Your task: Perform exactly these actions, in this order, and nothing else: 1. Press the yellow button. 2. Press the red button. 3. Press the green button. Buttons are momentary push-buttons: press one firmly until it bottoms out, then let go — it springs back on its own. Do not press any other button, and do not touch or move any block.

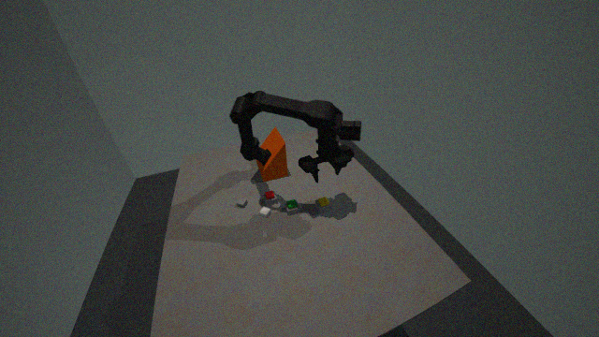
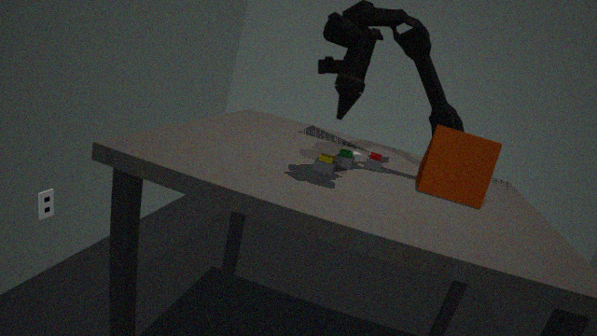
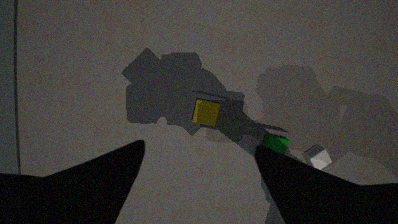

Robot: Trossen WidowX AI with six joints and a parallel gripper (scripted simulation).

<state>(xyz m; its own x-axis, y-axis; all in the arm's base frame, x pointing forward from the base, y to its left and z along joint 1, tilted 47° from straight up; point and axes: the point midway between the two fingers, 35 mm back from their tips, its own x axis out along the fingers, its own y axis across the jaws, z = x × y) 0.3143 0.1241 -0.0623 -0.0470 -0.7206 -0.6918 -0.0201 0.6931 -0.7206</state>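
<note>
Now: gripper tip 10 mm to the left of the yellow button and 110 mm above it. From my gripper tip the other things lie so: green button: 40 mm behind, 120 mm to the right, 110 mm below; then red button: 130 mm behind, 180 mm to the right, 110 mm below; then small white block: 70 mm behind, 220 mm to the right, 130 mm below.
</note>
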